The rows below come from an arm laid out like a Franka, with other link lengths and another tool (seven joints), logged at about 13 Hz.
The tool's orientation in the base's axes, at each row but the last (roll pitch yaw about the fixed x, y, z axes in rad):
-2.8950 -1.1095 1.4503
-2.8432 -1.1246 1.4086
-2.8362 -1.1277 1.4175
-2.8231 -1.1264 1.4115
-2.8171 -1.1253 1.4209
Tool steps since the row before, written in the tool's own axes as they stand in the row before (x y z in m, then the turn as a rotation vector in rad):
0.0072 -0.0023 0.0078 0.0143 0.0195 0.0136
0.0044 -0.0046 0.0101 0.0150 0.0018 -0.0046
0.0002 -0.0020 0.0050 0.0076 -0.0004 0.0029
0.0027 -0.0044 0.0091 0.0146 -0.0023 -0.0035
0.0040 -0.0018 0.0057 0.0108 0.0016 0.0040
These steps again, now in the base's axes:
-0.0030 0.0099 0.0033 0.0182 0.0204 0.0048
-0.0058 0.0105 0.0004 0.0035 0.0024 0.0152
-0.0028 0.0043 -0.0016 -0.0004 0.0058 0.0057
-0.0057 0.0087 -0.0007 -0.0007 0.0028 0.0149
-0.0026 0.0065 0.0015 0.0015 0.0084 0.0079

